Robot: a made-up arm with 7 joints.
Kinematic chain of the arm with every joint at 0, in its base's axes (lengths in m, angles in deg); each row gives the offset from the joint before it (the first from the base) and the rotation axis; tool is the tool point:
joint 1: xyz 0 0.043 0 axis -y
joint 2: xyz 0 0.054 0 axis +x
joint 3: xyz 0 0 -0.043 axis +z
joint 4: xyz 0 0 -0.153 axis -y
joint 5: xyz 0 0 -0.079 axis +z
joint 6: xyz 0 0 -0.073 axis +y
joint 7: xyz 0 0 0 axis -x
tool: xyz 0 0 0
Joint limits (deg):
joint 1: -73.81..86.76
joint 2: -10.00..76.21
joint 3: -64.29..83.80
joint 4: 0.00..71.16
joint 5: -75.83..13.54
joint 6: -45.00..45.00
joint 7: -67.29..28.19
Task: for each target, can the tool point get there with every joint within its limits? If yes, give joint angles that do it. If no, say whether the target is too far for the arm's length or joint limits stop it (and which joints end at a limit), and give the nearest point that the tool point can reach.
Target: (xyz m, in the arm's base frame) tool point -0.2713 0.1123 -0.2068
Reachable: yes | joints -60.03 9.05 -41.12 22.42 -29.75 -35.64 4.07
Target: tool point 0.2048 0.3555 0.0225
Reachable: yes | joints 74.06 45.16 31.11 36.75 -23.50 -32.03 -10.81
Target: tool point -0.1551 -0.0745 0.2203
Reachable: no: joint limits stop it (at a limit: joint 1, joint 2, joint 3, joint 4) | nearest point -0.1928 -0.0732 -0.1210 | short by 0.343 m
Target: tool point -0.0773 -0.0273 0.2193
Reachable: no: joint limits stop it (at a limit: joint 1, joint 2, joint 4) | nearest point 0.2343 -0.0222 0.1079 | short by 0.331 m
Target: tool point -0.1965 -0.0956 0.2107
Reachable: no: joint limits stop it (at a limit: joint 1, joint 2, joint 3, joint 4) | nearest point -0.1928 -0.0732 -0.1210 | short by 0.332 m
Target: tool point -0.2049 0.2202 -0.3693
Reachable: no: too far | nearest point -0.1621 0.1945 -0.2921 | short by 0.092 m
